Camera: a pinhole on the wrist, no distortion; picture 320 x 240 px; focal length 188.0 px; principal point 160.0 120.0 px. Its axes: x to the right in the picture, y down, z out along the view. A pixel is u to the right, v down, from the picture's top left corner.
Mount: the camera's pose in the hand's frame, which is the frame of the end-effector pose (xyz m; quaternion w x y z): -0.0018 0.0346 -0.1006 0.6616 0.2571 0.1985 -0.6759
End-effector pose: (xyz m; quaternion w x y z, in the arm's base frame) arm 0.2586 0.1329 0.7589 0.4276 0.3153 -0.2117 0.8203
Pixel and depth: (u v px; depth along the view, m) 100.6 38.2 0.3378
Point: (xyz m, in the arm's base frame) 0.4767 -0.0607 0.7979
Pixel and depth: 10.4 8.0 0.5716
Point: 0.5803 -0.4969 0.9089
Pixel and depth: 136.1 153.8 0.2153
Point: 0.3444 0.1302 0.8408
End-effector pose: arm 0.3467 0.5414 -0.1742 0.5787 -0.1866 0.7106 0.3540
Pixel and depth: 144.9 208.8 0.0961
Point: 0.3393 0.5209 -0.2122
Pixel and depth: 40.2 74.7 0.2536
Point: 0.4952 0.6759 -0.1049
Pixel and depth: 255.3 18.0 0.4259
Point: 0.7361 0.3038 -0.0372
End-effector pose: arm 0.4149 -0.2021 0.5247 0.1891 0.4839 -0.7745 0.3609
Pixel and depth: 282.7 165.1 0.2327
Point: 0.6021 -0.2818 0.6375
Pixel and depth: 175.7 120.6 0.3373
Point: 0.6077 -0.3467 0.4794
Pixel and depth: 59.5 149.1 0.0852
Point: 0.3968 -0.1960 0.5234
